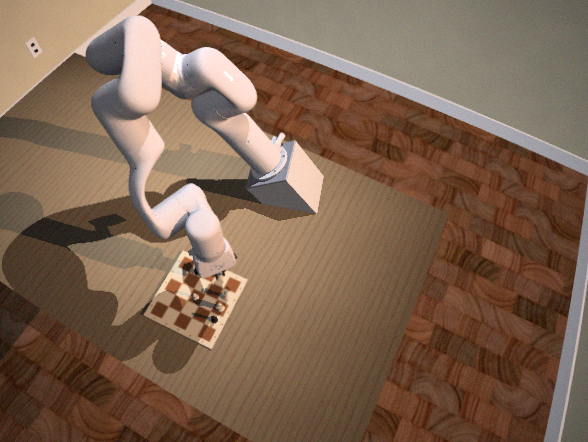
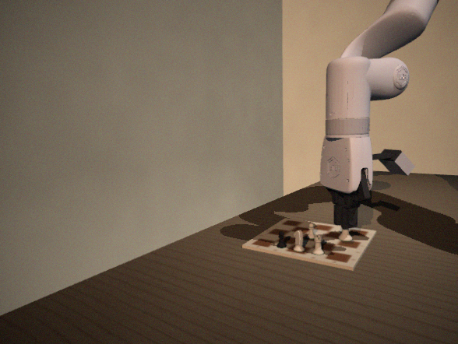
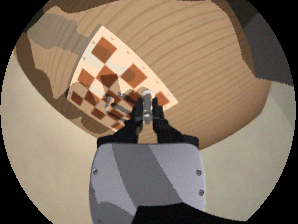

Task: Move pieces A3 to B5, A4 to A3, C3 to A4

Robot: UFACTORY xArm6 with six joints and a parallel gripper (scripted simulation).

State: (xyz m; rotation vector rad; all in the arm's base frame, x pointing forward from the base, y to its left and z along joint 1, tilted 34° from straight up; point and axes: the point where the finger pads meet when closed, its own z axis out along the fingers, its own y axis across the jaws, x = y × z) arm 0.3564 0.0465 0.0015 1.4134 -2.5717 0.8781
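The white rook lies 50 mm below my hand, 40 mm to the left of it and 40 mm ahead of it. Round my hand: white bishop (80 mm ahead, 50 mm to the left, 50 mm below); white pawn (80 mm ahead, 50 mm below, 30 mm to the right); white king (10 mm below).
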